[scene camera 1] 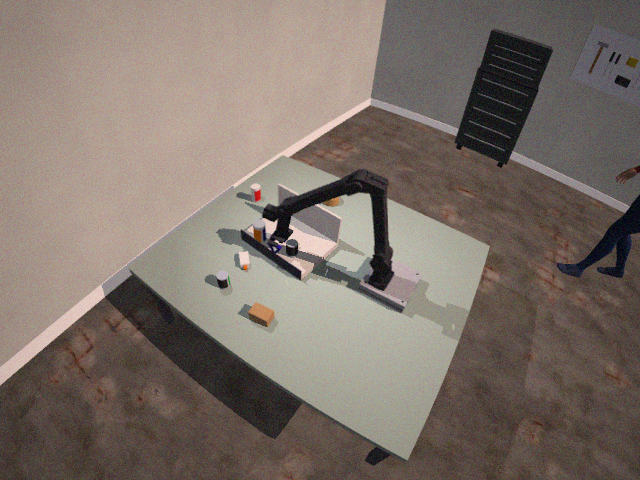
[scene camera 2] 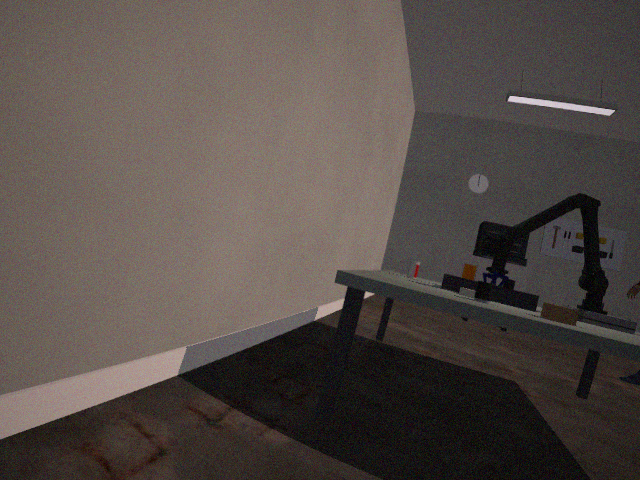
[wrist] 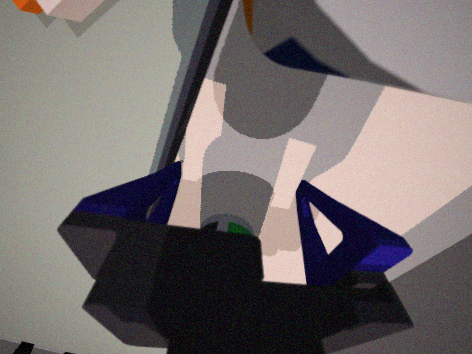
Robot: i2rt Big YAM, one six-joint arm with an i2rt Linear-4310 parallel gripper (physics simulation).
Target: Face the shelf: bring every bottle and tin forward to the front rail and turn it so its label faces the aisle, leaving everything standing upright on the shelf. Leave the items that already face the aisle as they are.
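Frame: origin at the arm's base, x back, y right, z up, level; millimetres.
Seen in the pictures: gripper, fingertip midpoint: (scene camera 1: 278, 247) (wrist: 241, 177); arm's base at its link origin: (scene camera 1: 380, 278) (scene camera 2: 591, 311).
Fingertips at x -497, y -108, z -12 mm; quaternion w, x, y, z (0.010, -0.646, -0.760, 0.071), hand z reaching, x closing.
Offsets run from my fingertips to a thing's top centre. "spot": to the spot under its first point.
The shelf (scene camera 1: 321, 241) (wrist: 430, 135) has a dark front rail @[dx -17, dy -53, dz +25 mm] (scene camera 1: 283, 262) (scene camera 2: 519, 300) (wrist: 193, 92). An orange bottle @[dx -109, dy -9, dz +106 mm] (scene camera 1: 258, 231) (scene camera 2: 469, 271) (wrist: 300, 59) with a grey cap and a dark blue patch stands upright at the rail's far end. A black tin @[dx +71, dy +11, dz +66 mm] (scene camera 1: 292, 247) stands upright on the shelf, nearer the arm's base. In the wrist view, a grey rim and green patch @[spot: dx +44, dy +15, dz +11 mm] (wrist: 239, 228) show behind the gripper body; most of that item is hidden. My gripper (scene camera 1: 275, 246) (scene camera 2: 495, 279) (wrist: 241, 177) is open and low over the shelf, between bottle and tin, with nothing between its blue fingers.
On the table outside the rail are a white box @[dx -94, dy -148, dz -13 mm] (scene camera 1: 244, 258) with an orange end, another black tin @[dx -85, dy -306, dz +29 mm] (scene camera 1: 222, 279) with a green strip, and an orange block @[dx +162, dy -340, dz +9 mm] (scene camera 1: 261, 314) (scene camera 2: 559, 313). A red-and-white can @[dx -365, dy +262, dz +55 mm] (scene camera 1: 255, 192) (scene camera 2: 416, 269) stands beyond the shelf's far end. The back panel (scene camera 1: 323, 224) rises behind the shelf floor.
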